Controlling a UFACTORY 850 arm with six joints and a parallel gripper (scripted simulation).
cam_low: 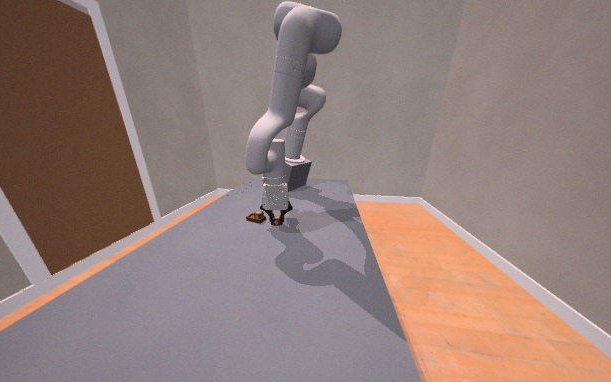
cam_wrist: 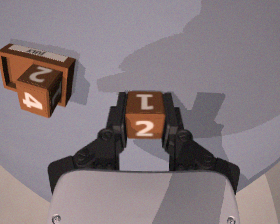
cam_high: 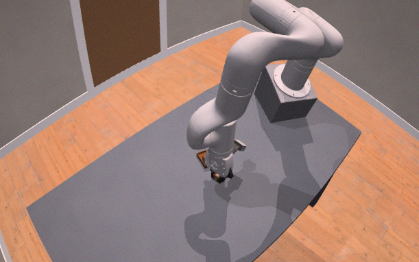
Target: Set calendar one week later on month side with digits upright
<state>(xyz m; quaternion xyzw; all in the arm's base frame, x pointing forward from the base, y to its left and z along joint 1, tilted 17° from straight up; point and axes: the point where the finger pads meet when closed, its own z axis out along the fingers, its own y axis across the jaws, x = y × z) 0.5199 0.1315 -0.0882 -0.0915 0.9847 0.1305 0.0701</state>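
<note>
Now: the number cube 10 mm below my hand. The rest, counted from my hand: brown wooden calendar tray 110 mm to the right, 20 mm below, 20 mm behind.
</note>
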